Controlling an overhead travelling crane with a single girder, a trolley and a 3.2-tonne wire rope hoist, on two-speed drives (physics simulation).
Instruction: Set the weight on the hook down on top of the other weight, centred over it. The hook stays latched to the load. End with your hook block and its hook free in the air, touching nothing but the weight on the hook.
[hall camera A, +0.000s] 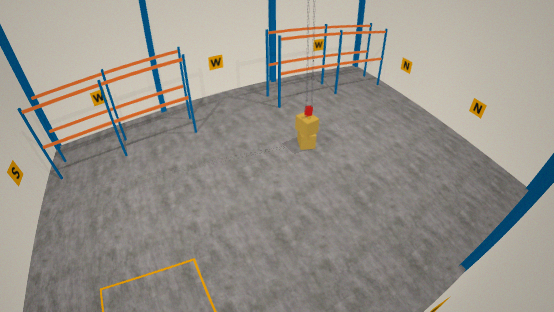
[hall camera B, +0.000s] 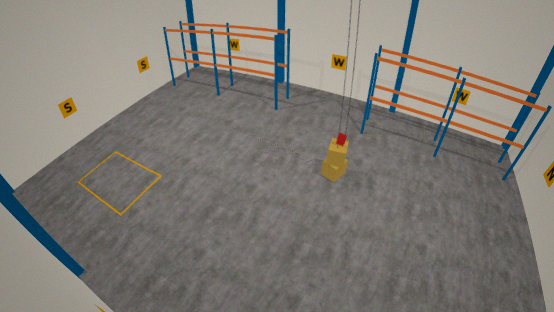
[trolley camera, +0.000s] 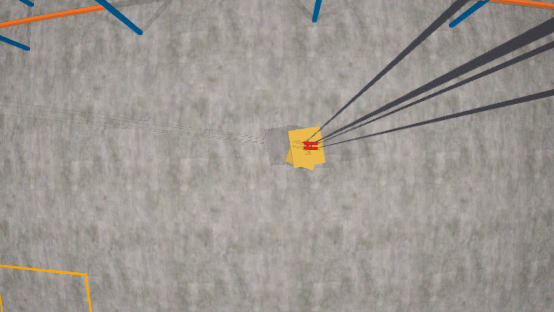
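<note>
The red hook block (hall camera A: 308, 110) (hall camera B: 341, 139) (trolley camera: 310, 145) hangs on its ropes just above the upper yellow weight (hall camera A: 307, 125) (hall camera B: 336, 156) (trolley camera: 300, 137), with the hook latched to it. The lower yellow weight (hall camera A: 307, 142) (hall camera B: 334, 171) (trolley camera: 289, 159) stands on the floor directly below. The upper weight is turned relative to the lower one and covers most of it in the trolley view, where edges of the lower show at the left and bottom. The upper weight looks upright. Whether the two touch or a thin gap remains, I cannot tell.
A blue and orange rack (hall camera A: 112, 117) (hall camera B: 276, 92) stands along the W wall towards S, another rack (hall camera A: 279, 90) (hall camera B: 443, 135) towards N. A yellow outlined square (hall camera A: 147, 274) (hall camera B: 138, 164) (trolley camera: 43, 270) is marked on the floor, away from the weights.
</note>
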